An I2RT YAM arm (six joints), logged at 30 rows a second.
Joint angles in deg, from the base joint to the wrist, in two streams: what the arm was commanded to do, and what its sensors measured. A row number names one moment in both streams.
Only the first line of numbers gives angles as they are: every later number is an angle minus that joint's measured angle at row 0.
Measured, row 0:
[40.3 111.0 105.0 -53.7 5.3 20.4]
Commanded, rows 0 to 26:
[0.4 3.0 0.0 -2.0 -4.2 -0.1]
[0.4 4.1 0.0 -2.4 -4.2 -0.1]
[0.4 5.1 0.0 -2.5 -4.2 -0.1]
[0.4 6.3 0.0 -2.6 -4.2 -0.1]
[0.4 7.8 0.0 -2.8 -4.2 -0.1]
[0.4 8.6 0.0 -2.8 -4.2 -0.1]
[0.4 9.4 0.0 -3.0 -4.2 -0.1]
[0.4 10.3 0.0 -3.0 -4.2 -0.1]
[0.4 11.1 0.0 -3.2 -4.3 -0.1]
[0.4 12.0 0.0 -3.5 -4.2 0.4]
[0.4 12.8 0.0 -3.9 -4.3 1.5]
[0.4 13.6 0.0 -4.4 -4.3 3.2]
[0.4 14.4 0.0 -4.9 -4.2 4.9]
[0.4 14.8 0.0 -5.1 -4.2 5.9]
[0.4 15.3 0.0 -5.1 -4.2 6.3]
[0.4 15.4 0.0 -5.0 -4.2 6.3]
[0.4 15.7 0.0 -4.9 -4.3 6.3]
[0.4 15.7 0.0 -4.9 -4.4 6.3]
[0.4 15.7 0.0 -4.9 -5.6 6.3]
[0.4 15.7 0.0 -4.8 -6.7 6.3]
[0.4 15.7 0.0 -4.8 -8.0 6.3]
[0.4 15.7 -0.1 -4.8 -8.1 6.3]
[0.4 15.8 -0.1 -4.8 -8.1 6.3]
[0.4 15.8 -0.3 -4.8 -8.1 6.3]
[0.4 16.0 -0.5 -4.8 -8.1 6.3]
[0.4 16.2 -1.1 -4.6 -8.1 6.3]
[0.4 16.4 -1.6 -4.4 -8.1 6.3]
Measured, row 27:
[0.0 15.0 -0.1 -4.8 -6.9 5.6]
